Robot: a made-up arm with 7 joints.
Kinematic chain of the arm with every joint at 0, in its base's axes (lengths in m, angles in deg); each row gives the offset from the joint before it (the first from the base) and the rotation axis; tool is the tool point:
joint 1: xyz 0 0 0.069 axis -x
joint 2: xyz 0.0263 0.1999 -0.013 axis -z
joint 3: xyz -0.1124 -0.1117 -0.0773 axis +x
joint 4: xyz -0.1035 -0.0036 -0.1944 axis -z
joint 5: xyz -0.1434 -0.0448 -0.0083 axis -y
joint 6: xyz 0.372 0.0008 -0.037 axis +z
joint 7: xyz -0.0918 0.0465 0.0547 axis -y
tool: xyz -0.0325 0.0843 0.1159
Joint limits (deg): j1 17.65..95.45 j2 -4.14..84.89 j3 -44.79..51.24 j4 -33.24..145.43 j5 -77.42..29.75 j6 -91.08..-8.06 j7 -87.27..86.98
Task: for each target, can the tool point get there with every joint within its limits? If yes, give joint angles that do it. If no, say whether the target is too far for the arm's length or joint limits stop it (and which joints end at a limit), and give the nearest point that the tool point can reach.
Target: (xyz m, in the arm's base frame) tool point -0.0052 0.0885 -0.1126
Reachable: yes | joints 57.66 5.08 39.70 18.25 18.89 -43.31 40.32
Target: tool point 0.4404 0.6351 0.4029
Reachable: no: joint limits stop it (at a limit: joint 1, joint 3, joint 4) | nearest point 0.1946 0.3321 0.0460 | short by 0.529 m
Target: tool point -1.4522 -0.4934 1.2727
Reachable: no: too far | nearest point -0.5260 -0.3399 0.4077 | short by 1.277 m
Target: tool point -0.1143 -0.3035 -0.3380
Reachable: yes | joints 34.80 27.14 -11.07 68.28 -60.99 -39.11 15.25
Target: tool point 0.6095 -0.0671 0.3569
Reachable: no: joint limits stop it (at a limit: joint 1, joint 2, joint 3, joint 6) | nearest point 0.2109 -0.1519 0.2632 | short by 0.418 m
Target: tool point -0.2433 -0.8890 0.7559
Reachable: no: joint limits stop it (at a limit: joint 1, joint 2, joint 3, joint 5, joint 6, joint 7) | nearest point -0.2573 -0.6409 0.4678 | short by 0.380 m
